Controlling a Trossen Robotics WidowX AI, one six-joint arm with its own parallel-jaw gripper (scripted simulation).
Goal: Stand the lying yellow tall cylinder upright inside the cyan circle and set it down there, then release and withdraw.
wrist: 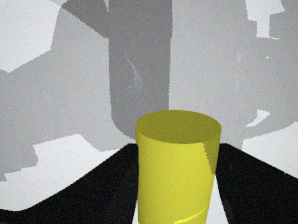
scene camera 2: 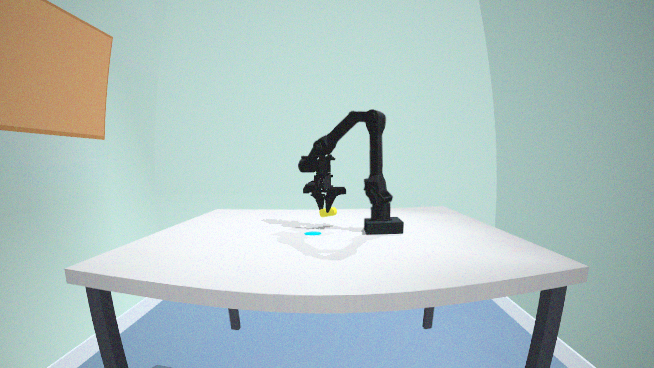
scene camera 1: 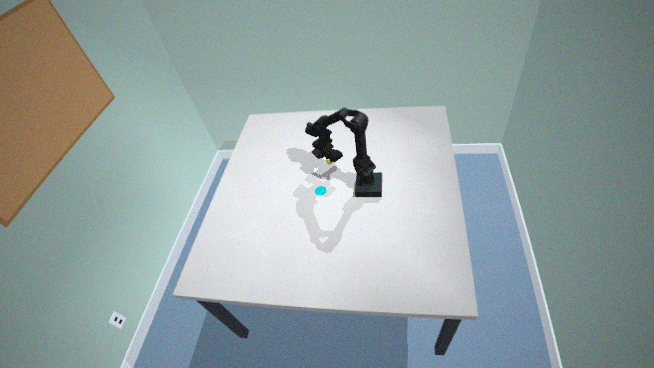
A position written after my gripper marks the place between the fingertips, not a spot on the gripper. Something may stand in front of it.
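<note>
I am holding a yellow cylinder in my gripper [scene camera 2: 324,212]. That gripper of mine is visible in the wrist view [wrist: 177,154] too.
</note>
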